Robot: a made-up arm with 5 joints.
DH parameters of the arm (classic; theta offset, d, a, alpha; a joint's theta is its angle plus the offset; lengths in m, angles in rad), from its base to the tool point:
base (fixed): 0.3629 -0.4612 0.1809 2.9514
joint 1: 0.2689 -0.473 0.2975 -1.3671
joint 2: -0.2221 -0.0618 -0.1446 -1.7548
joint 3: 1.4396 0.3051 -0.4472 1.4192
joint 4: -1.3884 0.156 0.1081 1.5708
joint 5: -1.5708 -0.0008 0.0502 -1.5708
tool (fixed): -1.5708 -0.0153 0 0
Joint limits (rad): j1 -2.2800..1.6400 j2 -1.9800..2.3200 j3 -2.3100..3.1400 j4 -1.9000..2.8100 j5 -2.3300..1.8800
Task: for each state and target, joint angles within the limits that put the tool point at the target. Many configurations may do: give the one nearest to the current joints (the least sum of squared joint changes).
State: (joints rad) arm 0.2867 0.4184 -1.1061 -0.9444 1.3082
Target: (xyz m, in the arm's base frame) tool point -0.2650 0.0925 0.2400
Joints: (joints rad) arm 0.3635 0.1774 -1.2402 -0.9297 1.2778
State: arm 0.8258 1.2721 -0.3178 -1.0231 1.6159
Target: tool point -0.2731 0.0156 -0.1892
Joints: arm 1.0594 1.1649 -0.5005 -0.9751 1.5738
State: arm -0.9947 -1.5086 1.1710 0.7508 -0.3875
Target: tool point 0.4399 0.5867 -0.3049
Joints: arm -0.8556 -1.4108 1.1276 0.6898 -0.0456
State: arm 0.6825 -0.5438 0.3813 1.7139 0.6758
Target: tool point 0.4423 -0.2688 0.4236
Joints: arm 0.6198 -0.3639 0.2469 1.8417 0.6990
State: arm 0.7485 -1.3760 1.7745 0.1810 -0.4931
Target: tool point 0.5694 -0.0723 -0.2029
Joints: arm 1.2721 -1.9699 1.7835 0.2740 -0.1071
